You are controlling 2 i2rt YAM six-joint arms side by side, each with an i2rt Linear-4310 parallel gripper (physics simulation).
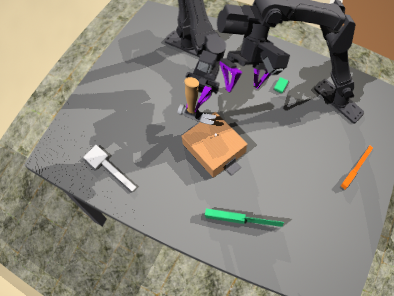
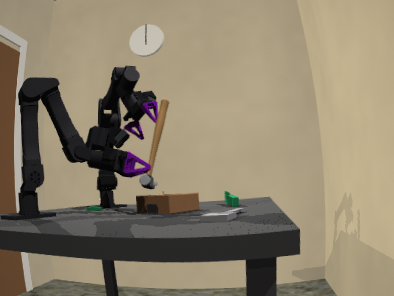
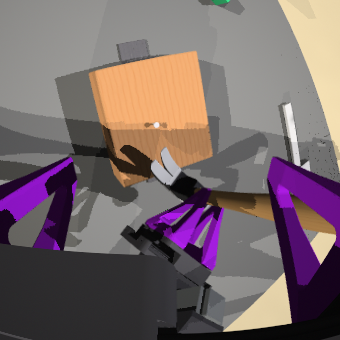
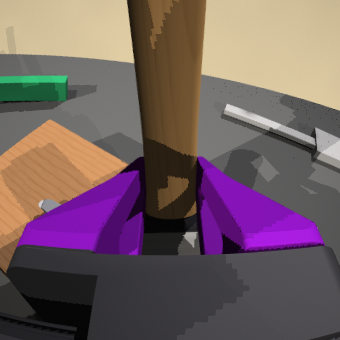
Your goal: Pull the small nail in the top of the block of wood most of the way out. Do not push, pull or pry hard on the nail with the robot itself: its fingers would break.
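Places are measured from the left arm's base along level axes (x ahead, y left, z up), in metres.
Pixels of known places: left gripper, between the fingertips: (image 1: pixel 242 89) (image 2: pixel 150 131) (image 3: pixel 171 167); right gripper, between the fingertips: (image 1: pixel 190 109) (image 2: pixel 151 168) (image 3: pixel 214 195) (image 4: pixel 170 167); left arm's base, origin of its link: (image 1: pixel 339 101) (image 2: pixel 107 207); right arm's base, origin of its link: (image 1: pixel 189 45) (image 2: pixel 29 217).
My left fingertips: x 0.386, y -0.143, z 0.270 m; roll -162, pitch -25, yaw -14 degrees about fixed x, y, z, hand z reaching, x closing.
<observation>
For each thing: its top centre in the pictures, then the offset to it from my left fingertips. "spot": a spot on its surface instead. Level surfaces: height alone.
- wooden block, centre of its top: (image 4: pixel 47 190) (image 3: pixel 163 117) (image 1: pixel 214 137) (image 2: pixel 167 191) 0.028 m right, 0.079 m ahead, 0.203 m down
- small nail, centre of its top: (image 3: pixel 156 124) (image 1: pixel 215 134) (image 2: pixel 163 191) 0.033 m right, 0.067 m ahead, 0.203 m down
- claw hammer, centre of its top: (image 1: pixel 194 70) (image 2: pixel 154 100) 0.082 m right, 0.089 m ahead, 0.079 m up
- grey table, height of its surface: 0.271 m down
- white mallet-like tool, centre of its top: (image 4: pixel 291 127) (image 3: pixel 298 149) (image 2: pixel 229 210) (image 1: pixel 109 169) 0.191 m right, 0.376 m ahead, 0.257 m down
- long green tool, centre of its top: (image 1: pixel 245 216) (image 2: pixel 229 190) 0.211 m left, 0.178 m ahead, 0.217 m down
- orange bar, centre of its top: (image 1: pixel 359 163) 0.352 m left, 0.226 m back, 0.247 m down
- small green piece, centre of its top: (image 1: pixel 281 84) (image 2: pixel 94 207) 0.047 m right, 0.265 m back, 0.256 m down
- grey tab, a spot on its surface: (image 3: pixel 133 50) (image 1: pixel 233 168) spot: 0.063 m left, 0.083 m ahead, 0.267 m down
The wooden block (image 1: pixel 212 152) (image 2: pixel 181 202) (image 3: pixel 150 95) (image 4: pixel 30 162) lies on the table. The small nail (image 1: pixel 216 134) (image 2: pixel 163 192) (image 3: pixel 156 125) stands upright in its top. My right gripper (image 1: pixel 193 111) (image 2: pixel 149 169) (image 3: pixel 214 195) (image 4: pixel 170 167) is shut on the claw hammer (image 1: pixel 191 95) (image 2: pixel 159 135) (image 3: pixel 250 204) (image 4: pixel 170 100), low on its wooden handle just above the head. The handle points up; the head hangs above the block's near side, its claw pointing towards the nail but apart from it. My left gripper (image 1: pixel 244 89) (image 2: pixel 149 130) (image 3: pixel 171 167) is open and empty, above the right one.
On the grey table (image 1: pixel 165 220) lie a white mallet-like tool (image 1: pixel 118 175) (image 4: pixel 270 125), a long green tool (image 1: pixel 225 216) (image 4: pixel 32 88), an orange bar (image 1: pixel 356 167) and a small green piece (image 1: pixel 281 84) (image 2: pixel 94 208). A grey tab (image 1: pixel 232 167) (image 3: pixel 133 50) sticks out beside the block.
</observation>
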